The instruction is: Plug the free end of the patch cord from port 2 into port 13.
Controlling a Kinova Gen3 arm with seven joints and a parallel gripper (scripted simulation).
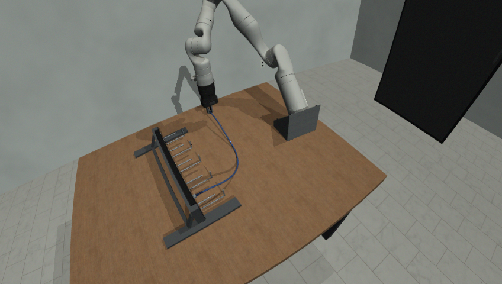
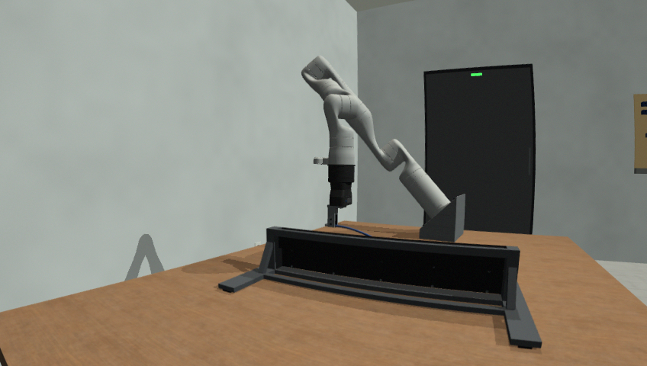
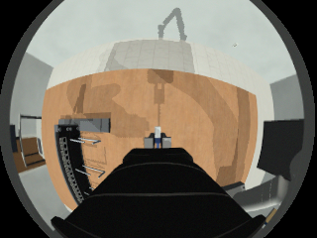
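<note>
Now: the pale plug 10 mm to the right of my hand and 10 mm below it.
</note>
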